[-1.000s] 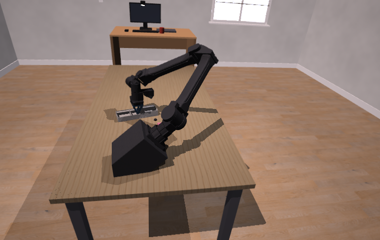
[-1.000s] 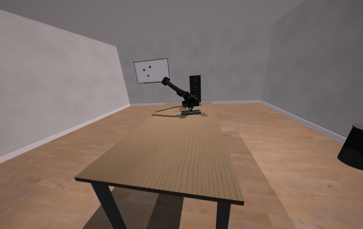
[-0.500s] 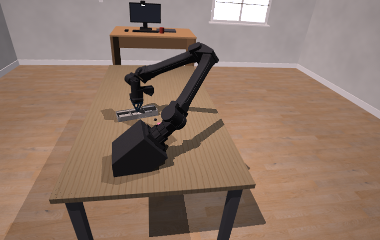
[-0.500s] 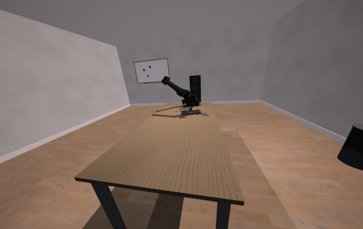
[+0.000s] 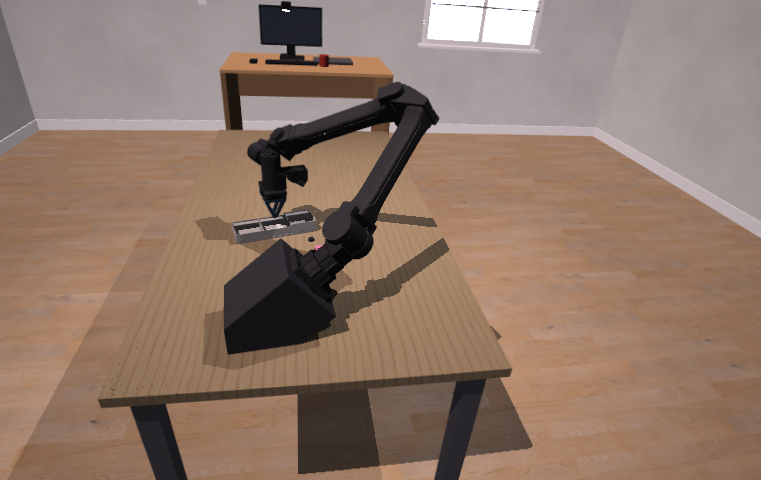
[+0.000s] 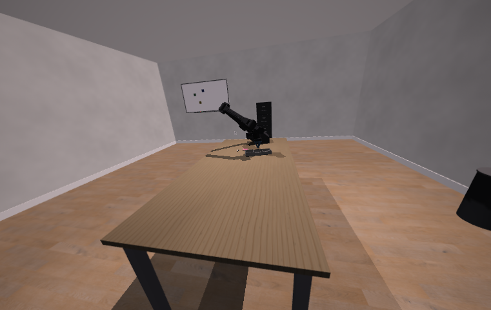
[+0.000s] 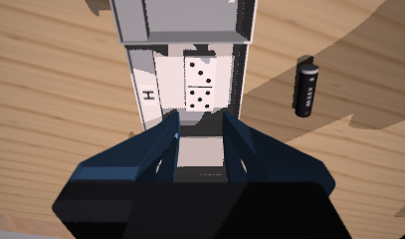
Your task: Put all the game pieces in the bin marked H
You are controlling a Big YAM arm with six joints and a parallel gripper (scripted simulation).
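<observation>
The grey three-bin tray is 1 cm ahead of my hand and 5 cm below it. From my hand the other things lie so: small dark object: 6 cm behind, 11 cm to the right, 7 cm below; black battery: 10 cm behind, 1 cm to the right, 6 cm below; white domino: 6 cm below.
</observation>
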